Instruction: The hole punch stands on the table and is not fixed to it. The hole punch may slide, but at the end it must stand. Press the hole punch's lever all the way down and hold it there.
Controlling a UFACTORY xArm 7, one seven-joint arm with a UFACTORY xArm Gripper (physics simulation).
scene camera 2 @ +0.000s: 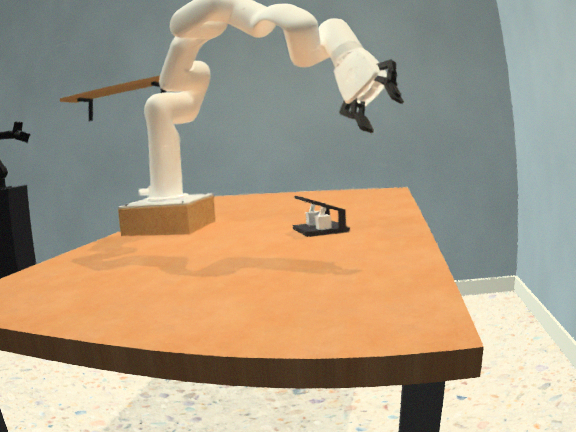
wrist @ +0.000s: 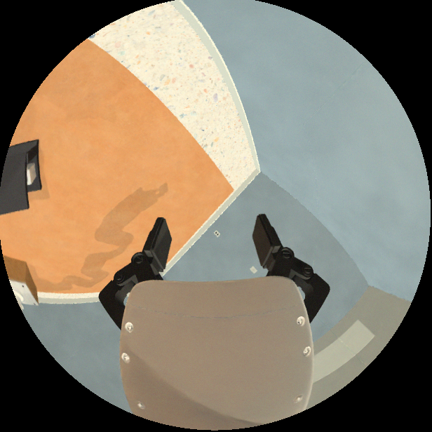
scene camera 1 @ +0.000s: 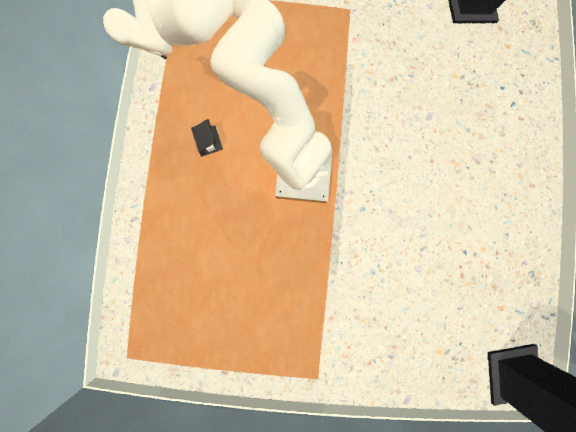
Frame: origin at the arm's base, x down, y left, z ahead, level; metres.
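Where they show: gripper, fingertip midpoint: (scene camera 2: 382,115); arm's base, link origin: (scene camera 2: 167,199).
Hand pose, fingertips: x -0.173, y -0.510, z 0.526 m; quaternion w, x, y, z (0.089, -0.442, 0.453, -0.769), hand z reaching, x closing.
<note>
Each offset is from my fingertips to the top centre of the thing. "spot": to the spot under its first point. Level surfaces: height alone.
A black hole punch @(dx +0.171, dy +0.294, dz -0.112 m) (scene camera 1: 204,136) (scene camera 2: 321,227) (wrist: 15,175) stands upright on the orange table @(dx +0.257 m) (scene camera 1: 230,280) (scene camera 2: 250,310) (wrist: 100,125). Its lever @(spot: dx +0.185, dy +0.237, dz -0.112 m) (scene camera 2: 320,203) is raised and slants, with pale grey parts under it in scene camera 2. At the left edge of the wrist view part of the punch is cut off. My gripper (scene camera 2: 386,116) (wrist: 211,226) is open and empty. It is high above the table, well clear of the punch, and tilted. In scene camera 1 the fingers are largely hidden by the arm.
The arm's base stands on a wooden block (scene camera 2: 155,220) with a pale plate (scene camera 1: 301,192) on top. A wall shelf (scene camera 2: 112,92) hangs behind the arm. A black stand (scene camera 2: 15,225) is at the left in scene camera 2. Black structures (scene camera 1: 475,11) are over the floor in scene camera 1.
</note>
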